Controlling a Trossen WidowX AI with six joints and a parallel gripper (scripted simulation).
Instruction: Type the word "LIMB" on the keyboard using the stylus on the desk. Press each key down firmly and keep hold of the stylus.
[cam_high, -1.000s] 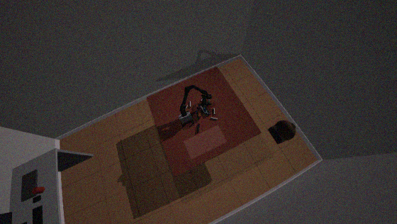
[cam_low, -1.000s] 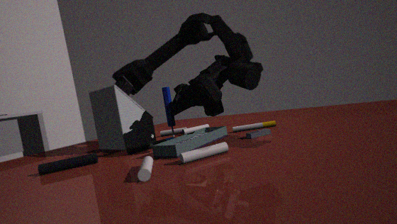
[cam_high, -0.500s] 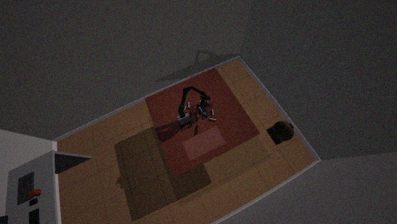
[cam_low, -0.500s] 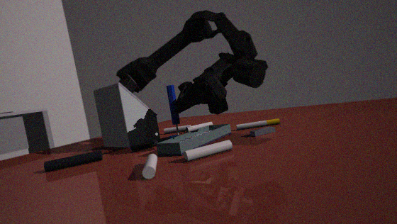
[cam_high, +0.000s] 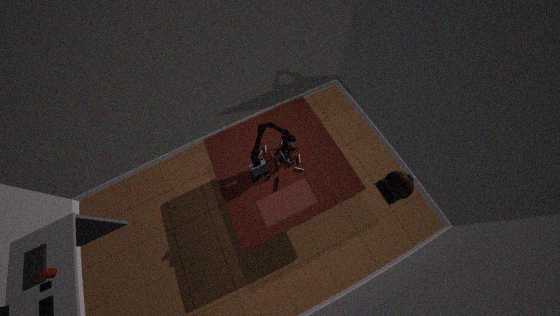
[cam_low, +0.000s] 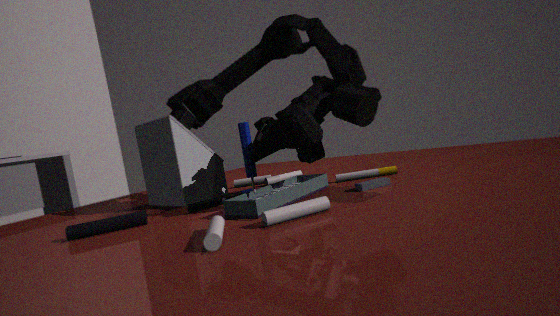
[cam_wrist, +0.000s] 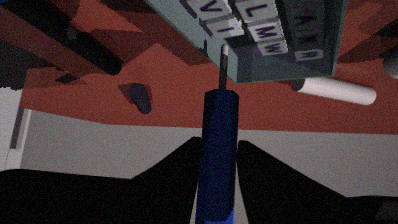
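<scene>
My gripper tip is 20 mm short of the M key, 10 mm to the left of it and 70 mm above it. From my gripper tip the other things lie so: dark blue-capped pen 110 mm behind, 50 mm to the left, 70 mm below; blue stylus 10 mm below; L key 20 mm ahead, 10 mm to the left, 70 mm below.
</scene>
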